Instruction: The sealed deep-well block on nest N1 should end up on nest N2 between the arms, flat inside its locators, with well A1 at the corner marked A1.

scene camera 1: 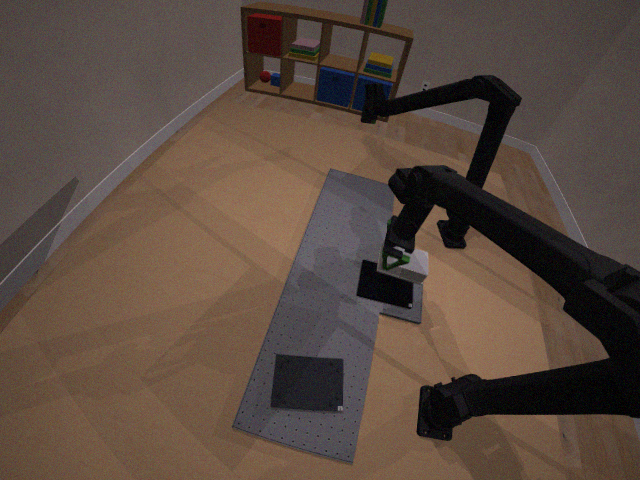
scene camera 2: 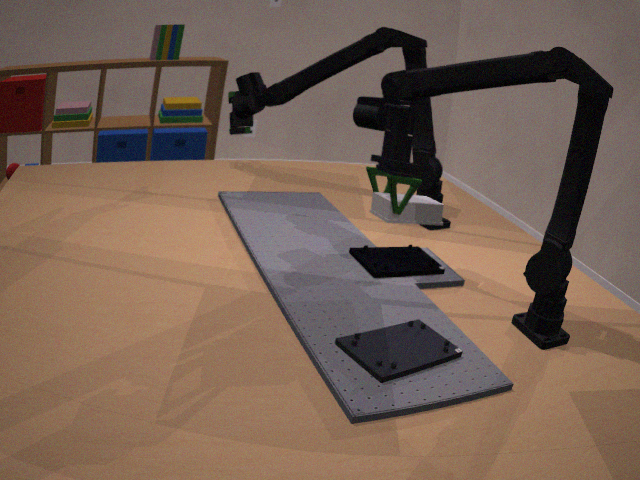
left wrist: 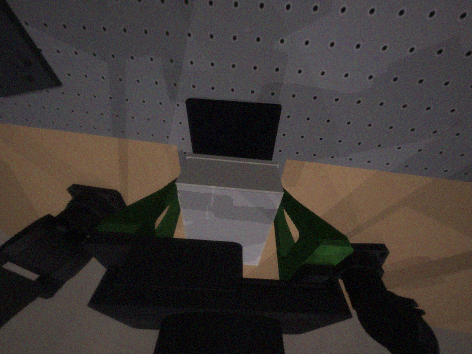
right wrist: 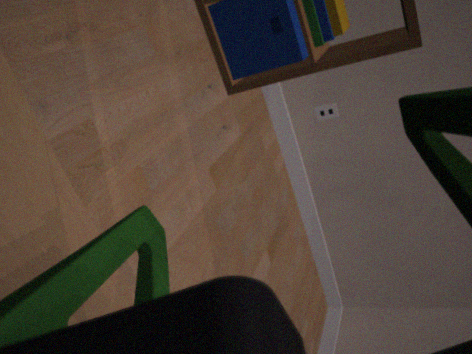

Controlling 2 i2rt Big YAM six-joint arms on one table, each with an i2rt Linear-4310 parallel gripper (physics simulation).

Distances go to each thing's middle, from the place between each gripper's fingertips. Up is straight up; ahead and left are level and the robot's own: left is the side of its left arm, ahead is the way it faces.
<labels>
My left gripper is now 4 cm past the white block (scene camera 2: 423,210).
My right hand is 28 cm past the white block, 78 cm to the right of it and 3 cm above it.
</labels>
